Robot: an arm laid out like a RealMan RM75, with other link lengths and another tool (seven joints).
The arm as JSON. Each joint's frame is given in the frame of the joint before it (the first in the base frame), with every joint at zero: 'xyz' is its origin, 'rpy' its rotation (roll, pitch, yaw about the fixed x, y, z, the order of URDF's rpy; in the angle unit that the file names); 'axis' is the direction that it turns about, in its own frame. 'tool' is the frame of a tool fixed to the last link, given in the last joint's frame.
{
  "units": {
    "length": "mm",
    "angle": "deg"
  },
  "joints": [
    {
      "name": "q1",
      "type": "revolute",
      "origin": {
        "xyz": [
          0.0,
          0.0,
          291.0
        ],
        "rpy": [
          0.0,
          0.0,
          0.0
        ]
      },
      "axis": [
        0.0,
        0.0,
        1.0
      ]
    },
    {
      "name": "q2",
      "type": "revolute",
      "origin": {
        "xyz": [
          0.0,
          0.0,
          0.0
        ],
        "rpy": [
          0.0,
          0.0,
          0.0
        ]
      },
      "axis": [
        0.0,
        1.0,
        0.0
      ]
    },
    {
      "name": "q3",
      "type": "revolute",
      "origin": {
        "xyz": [
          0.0,
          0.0,
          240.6
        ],
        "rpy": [
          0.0,
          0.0,
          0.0
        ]
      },
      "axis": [
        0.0,
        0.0,
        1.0
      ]
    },
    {
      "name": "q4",
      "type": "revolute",
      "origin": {
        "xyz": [
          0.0,
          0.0,
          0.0
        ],
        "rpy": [
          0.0,
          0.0,
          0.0
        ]
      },
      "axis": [
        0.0,
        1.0,
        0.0
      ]
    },
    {
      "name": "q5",
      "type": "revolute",
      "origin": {
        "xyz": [
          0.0,
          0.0,
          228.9
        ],
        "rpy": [
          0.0,
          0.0,
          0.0
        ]
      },
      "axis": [
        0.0,
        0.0,
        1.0
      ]
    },
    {
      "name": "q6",
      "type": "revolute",
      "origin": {
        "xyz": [
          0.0,
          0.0,
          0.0
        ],
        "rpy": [
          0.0,
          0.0,
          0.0
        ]
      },
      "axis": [
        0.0,
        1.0,
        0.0
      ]
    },
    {
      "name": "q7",
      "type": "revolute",
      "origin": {
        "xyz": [
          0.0,
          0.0,
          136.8
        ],
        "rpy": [
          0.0,
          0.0,
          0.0
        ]
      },
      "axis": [
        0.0,
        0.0,
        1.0
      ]
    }
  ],
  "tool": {
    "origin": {
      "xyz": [
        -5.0,
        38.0,
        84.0
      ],
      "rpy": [
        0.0,
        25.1,
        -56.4
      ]
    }
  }
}
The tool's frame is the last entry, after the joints.
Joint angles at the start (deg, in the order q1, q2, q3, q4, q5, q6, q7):
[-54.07, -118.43, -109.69, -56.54, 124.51, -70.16, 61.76]
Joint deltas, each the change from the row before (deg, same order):
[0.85, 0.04, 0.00, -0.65, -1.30, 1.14, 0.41]
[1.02, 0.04, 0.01, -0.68, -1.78, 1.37, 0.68]
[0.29, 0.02, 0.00, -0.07, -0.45, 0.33, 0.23]
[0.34, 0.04, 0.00, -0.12, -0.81, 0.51, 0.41]
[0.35, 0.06, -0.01, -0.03, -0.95, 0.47, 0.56]
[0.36, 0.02, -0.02, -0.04, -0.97, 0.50, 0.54]
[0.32, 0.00, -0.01, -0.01, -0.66, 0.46, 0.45]
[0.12, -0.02, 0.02, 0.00, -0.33, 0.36, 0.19]
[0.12, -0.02, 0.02, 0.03, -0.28, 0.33, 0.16]
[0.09, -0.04, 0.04, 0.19, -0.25, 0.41, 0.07]
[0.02, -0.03, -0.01, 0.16, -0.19, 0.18, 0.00]
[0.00, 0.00, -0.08, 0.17, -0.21, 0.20, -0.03]
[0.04, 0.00, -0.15, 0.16, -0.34, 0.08, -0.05]
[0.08, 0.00, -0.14, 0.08, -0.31, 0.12, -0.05]
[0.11, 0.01, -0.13, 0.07, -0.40, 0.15, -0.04]
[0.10, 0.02, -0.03, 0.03, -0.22, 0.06, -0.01]
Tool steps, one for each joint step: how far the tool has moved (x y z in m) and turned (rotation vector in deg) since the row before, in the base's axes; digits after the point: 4 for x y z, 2 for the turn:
[0.0020, 0.0030, 0.0031, 1.17, -1.51, -0.05]
[0.0026, 0.0033, 0.0037, 1.33, -1.92, -0.13]
[-0.0001, 0.0007, 0.0008, 0.29, -0.44, 0.04]
[0.0010, 0.0011, 0.0014, 0.45, -0.76, -0.11]
[0.0008, 0.0009, 0.0013, 0.38, -0.80, -0.15]
[0.0010, 0.0009, 0.0013, 0.39, -0.87, -0.11]
[0.0001, 0.0009, 0.0009, 0.38, -0.59, -0.04]
[0.0005, 0.0008, 0.0003, 0.28, -0.33, -0.02]
[0.0002, 0.0007, 0.0002, 0.24, -0.28, 0.03]
[-0.0002, 0.0009, -0.0004, 0.20, -0.28, 0.22]
[0.0001, 0.0003, -0.0003, 0.03, -0.23, 0.18]
[0.0002, 0.0007, 0.0002, 0.09, -0.29, 0.23]
[0.0003, 0.0004, 0.0005, -0.01, -0.45, 0.30]
[0.0003, 0.0005, 0.0007, 0.07, -0.43, 0.28]
[0.0004, 0.0006, 0.0009, 0.09, -0.51, 0.29]
[-0.0001, 0.0002, 0.0004, 0.03, -0.24, 0.16]

